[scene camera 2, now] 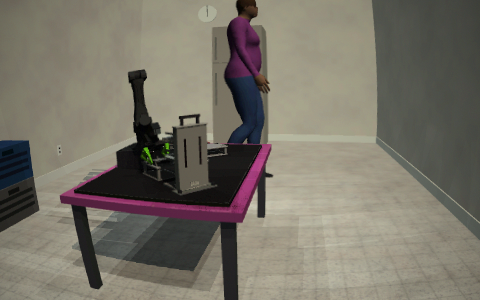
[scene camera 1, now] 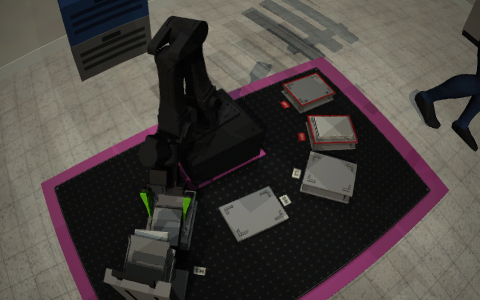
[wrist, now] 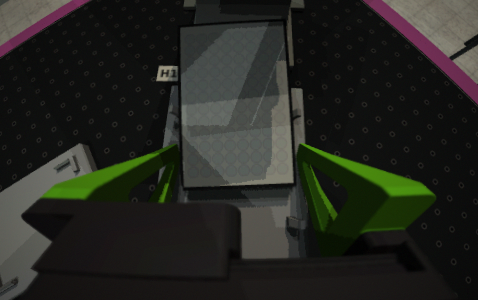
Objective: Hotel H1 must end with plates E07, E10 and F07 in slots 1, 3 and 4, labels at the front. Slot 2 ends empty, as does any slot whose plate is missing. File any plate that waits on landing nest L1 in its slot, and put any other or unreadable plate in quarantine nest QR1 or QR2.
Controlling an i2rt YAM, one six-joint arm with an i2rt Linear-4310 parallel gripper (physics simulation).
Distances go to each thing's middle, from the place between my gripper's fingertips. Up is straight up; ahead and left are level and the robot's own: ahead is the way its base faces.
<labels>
The flat grey nest [scene camera 1: 261, 210] is 110 mm ahead of my hand, 230 mm to the left of it and 60 mm below it.
</labels>
